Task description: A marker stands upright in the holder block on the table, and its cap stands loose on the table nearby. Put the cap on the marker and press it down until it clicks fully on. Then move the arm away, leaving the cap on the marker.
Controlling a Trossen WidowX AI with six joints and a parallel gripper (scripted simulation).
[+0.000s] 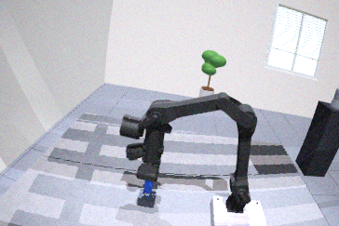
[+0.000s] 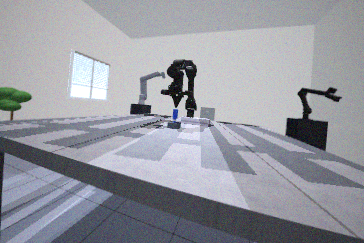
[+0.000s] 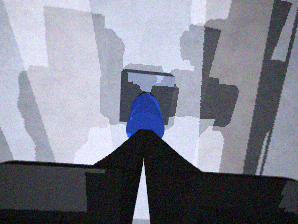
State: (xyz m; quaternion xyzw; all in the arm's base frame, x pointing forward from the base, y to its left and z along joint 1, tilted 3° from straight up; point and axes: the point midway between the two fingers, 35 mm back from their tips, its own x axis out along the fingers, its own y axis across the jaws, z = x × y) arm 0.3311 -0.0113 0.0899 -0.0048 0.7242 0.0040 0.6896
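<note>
Now: the blue cap 30 mm below my gripper tip. Round my gripper tip: holder block 100 mm below.
</note>
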